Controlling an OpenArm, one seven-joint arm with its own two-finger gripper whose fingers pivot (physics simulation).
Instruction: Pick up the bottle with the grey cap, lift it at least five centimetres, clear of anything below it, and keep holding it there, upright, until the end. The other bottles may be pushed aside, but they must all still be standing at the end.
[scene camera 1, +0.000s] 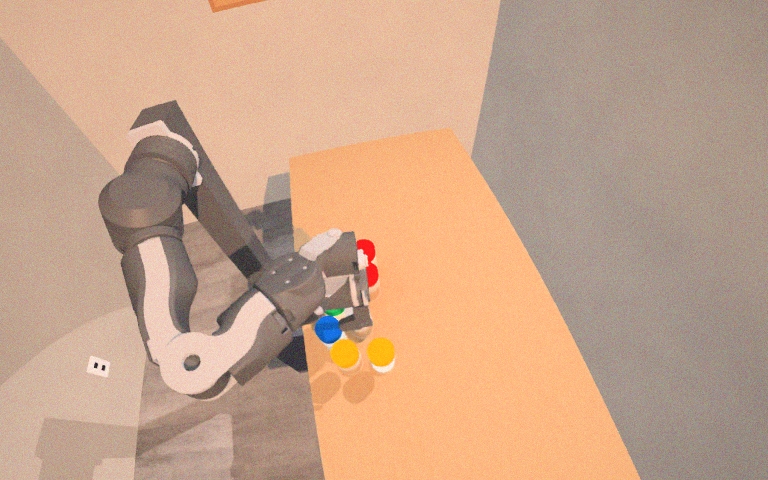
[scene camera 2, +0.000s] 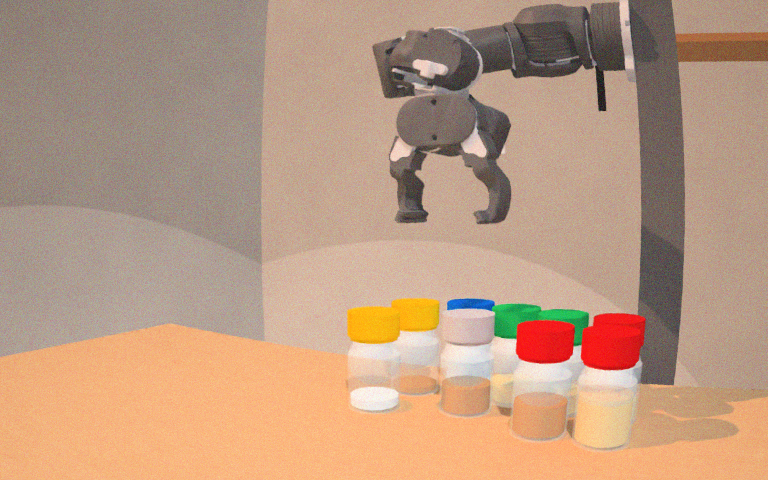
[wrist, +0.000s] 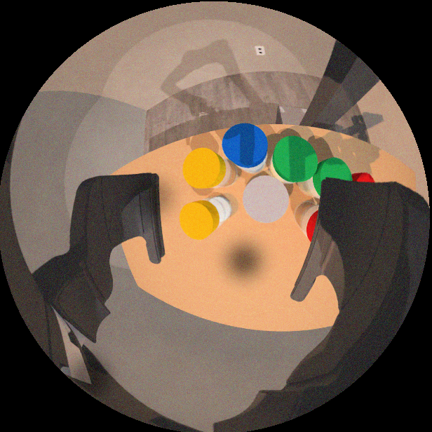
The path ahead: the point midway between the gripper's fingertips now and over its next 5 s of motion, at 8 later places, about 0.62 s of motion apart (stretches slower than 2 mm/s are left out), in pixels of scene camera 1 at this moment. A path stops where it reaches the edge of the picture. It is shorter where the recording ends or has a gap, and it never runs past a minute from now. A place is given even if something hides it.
My gripper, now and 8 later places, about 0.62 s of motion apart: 355, 303; 355, 300; 358, 308; 358, 315; 361, 319; 360, 317; 357, 312; 354, 302; 351, 295
